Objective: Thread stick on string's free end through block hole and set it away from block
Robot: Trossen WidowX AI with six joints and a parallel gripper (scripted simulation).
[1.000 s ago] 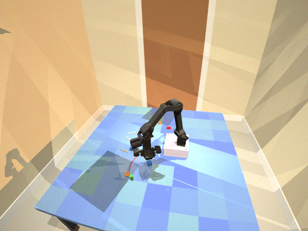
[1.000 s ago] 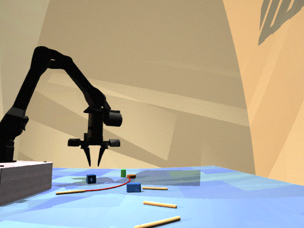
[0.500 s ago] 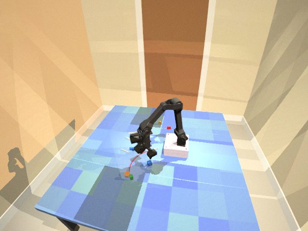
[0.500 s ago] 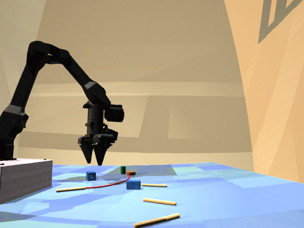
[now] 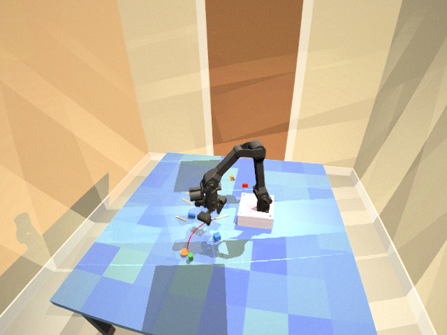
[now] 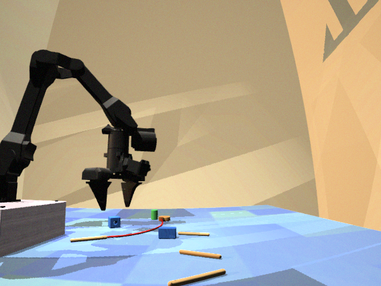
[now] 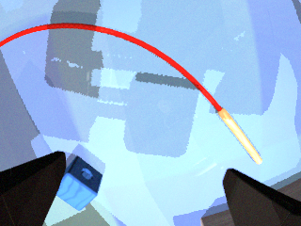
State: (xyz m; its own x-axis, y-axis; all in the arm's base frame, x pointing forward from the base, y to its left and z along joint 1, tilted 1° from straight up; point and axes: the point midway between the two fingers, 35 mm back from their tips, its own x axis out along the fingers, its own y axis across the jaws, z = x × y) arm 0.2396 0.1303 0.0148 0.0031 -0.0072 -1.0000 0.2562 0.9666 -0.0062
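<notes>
The thin wooden stick is 8 cm to the right of my gripper tip, 6 cm below it and 1 cm behind it. Also, from my gripper tip: blue brick 15 cm ahead, 5 cm below, 4 cm to the right; green cylinder 21 cm to the left, 4 cm below, 4 cm ahead; round button 19 cm to the left, 8 cm ahead, 5 cm below.
</notes>
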